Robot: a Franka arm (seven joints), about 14 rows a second.
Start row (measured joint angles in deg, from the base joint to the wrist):
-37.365, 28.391, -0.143, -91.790, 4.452, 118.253, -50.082
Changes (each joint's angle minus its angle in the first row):
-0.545, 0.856, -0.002, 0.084, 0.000, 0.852, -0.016
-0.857, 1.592, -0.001, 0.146, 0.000, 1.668, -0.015
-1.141, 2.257, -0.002, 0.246, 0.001, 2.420, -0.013
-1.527, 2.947, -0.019, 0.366, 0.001, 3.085, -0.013
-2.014, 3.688, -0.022, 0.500, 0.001, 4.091, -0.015
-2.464, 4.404, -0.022, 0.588, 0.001, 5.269, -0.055
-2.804, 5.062, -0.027, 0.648, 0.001, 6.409, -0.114
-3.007, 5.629, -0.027, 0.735, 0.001, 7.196, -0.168
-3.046, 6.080, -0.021, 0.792, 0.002, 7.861, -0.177
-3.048, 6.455, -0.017, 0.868, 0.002, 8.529, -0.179
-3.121, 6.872, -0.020, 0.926, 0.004, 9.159, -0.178
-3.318, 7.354, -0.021, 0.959, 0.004, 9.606, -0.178
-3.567, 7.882, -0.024, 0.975, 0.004, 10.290, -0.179
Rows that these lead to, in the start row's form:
-37.910, 29.247, -0.145, -91.706, 4.452, 119.105, -50.098
-38.222, 29.983, -0.144, -91.644, 4.452, 119.921, -50.097
-38.506, 30.648, -0.145, -91.544, 4.453, 120.673, -50.095
-38.892, 31.338, -0.162, -91.424, 4.453, 121.338, -50.095
-39.379, 32.079, -0.165, -91.290, 4.453, 122.344, -50.097
-39.829, 32.795, -0.165, -91.202, 4.453, 123.522, -50.137
-40.169, 33.453, -0.170, -91.142, 4.453, 124.662, -50.196
-40.372, 34.020, -0.170, -91.055, 4.453, 125.449, -50.250
-40.411, 34.471, -0.164, -90.998, 4.454, 126.114, -50.259
-40.413, 34.846, -0.160, -90.922, 4.454, 126.782, -50.261
-40.486, 35.263, -0.163, -90.864, 4.456, 127.412, -50.260
-40.683, 35.745, -0.164, -90.831, 4.456, 127.859, -50.260
-40.932, 36.273, -0.167, -90.815, 4.456, 128.543, -50.261

